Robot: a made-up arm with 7 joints.
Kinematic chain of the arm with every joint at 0, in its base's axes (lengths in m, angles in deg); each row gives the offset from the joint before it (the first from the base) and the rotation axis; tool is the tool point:
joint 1: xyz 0 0 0.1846 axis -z
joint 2: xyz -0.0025 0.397 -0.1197 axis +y
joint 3: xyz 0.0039 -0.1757 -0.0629 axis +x
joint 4: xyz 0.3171 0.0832 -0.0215 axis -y
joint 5: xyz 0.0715 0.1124 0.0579 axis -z
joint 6: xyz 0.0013 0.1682 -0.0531 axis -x
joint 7: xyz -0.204 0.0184 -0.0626 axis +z
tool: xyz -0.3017 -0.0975 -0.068
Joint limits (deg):
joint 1: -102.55..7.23
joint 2: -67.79..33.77
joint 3: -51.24..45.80
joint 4: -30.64..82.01
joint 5: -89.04..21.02
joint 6: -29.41..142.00
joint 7: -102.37..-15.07
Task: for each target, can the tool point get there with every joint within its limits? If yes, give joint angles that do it. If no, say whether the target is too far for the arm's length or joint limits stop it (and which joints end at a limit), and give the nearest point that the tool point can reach.
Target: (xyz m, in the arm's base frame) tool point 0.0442 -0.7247 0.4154
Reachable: no: joint limits stop it (at a limit: joint 1, joint 2, joint 3, joint 4, joint 6, joint 7) | nearest point -0.2397 -0.4610 0.2648 | short by 0.416 m
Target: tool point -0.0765 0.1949 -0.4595
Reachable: yes | joints -26.38 15.53 15.85 40.84 -80.30 15.84 -69.75
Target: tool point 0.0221 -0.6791 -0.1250
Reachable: no: joint limits stop it (at a limit: joint 1, joint 2, joint 3, joint 6) | nearest point -0.1122 -0.4154 -0.1909 | short by 0.303 m
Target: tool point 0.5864 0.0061 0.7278
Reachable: no: joint limits stop it (at a limit: joint 1, joint 2, joint 4, joint 7) | nearest point 0.5025 0.0271 0.5608 | short by 0.188 m
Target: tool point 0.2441 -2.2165 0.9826
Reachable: no: too far | nearest point -0.4593 -0.5775 0.3480 | short by 1.893 m
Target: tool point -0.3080 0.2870 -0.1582
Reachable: yes | joints -53.34 -35.68 27.23 -14.67 -35.17 64.04 -71.03
